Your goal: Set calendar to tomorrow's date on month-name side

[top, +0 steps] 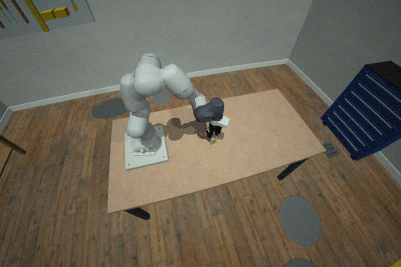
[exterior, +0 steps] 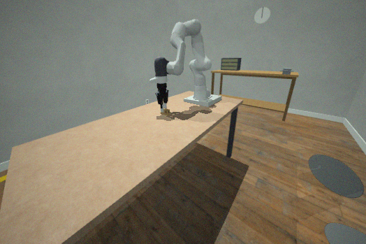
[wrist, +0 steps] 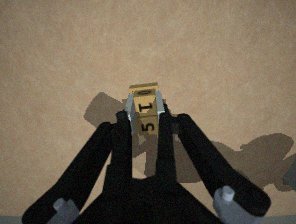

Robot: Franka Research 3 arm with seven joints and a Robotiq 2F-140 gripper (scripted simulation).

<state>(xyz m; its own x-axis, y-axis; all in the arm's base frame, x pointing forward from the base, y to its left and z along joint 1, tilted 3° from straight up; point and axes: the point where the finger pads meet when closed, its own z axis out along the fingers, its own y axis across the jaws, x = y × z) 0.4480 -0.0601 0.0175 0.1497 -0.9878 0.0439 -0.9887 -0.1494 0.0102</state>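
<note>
The wooden tray is 40 mm below my hand and 20 mm to the left of it. Round my hand: wooden digit cube (30 mm below).
</note>
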